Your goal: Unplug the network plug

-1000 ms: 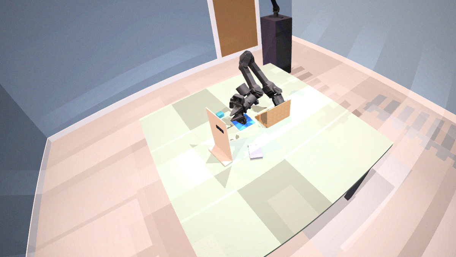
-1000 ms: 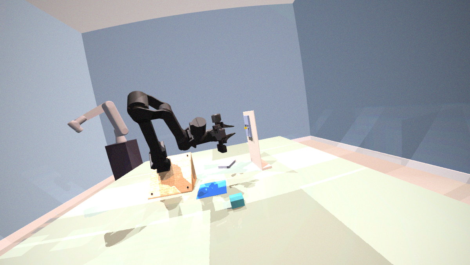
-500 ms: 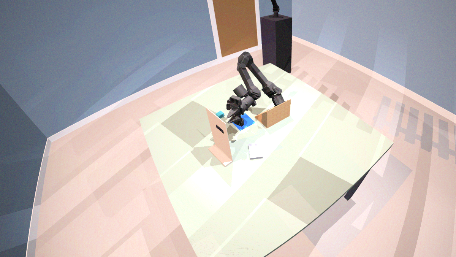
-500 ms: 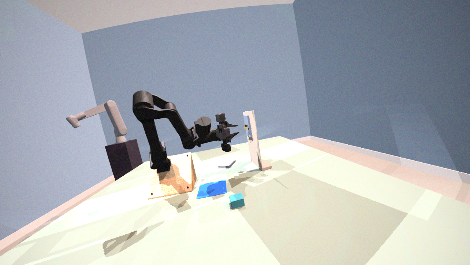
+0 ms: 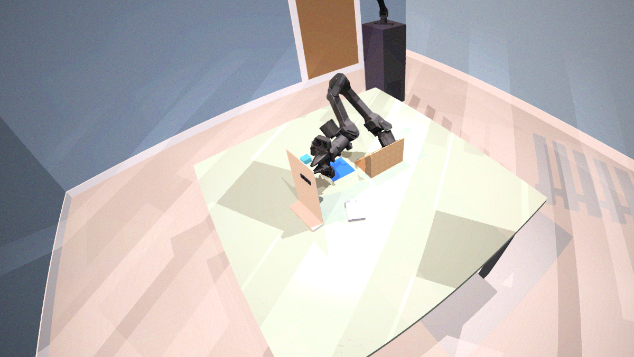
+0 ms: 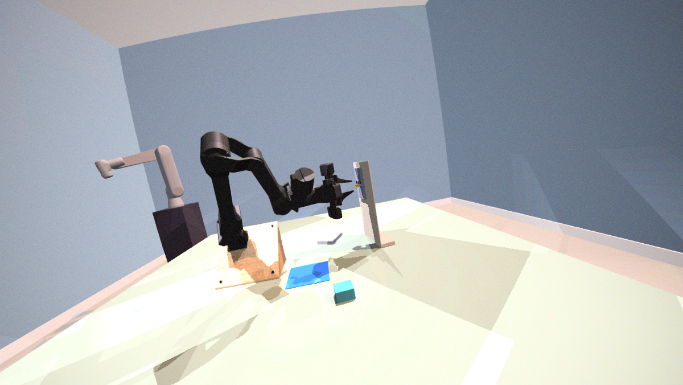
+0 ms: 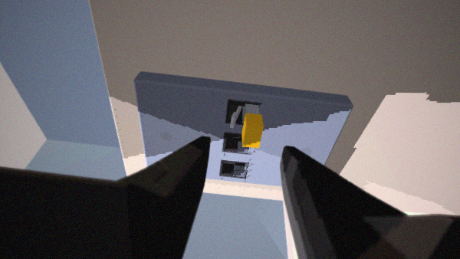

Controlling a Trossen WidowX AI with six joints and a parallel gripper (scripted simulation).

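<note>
Now: gripper tip 3 cm short of the network plug and 1 cm to the right of it. The rest, counted from my gripper tip: upright panel 5 cm ahead, 2 cm to the left, 8 cm below; then blue marked square 19 cm behind, 15 cm to the right, 21 cm below; then teal block 10 cm behind, 29 cm to the right, 20 cm below.
</note>
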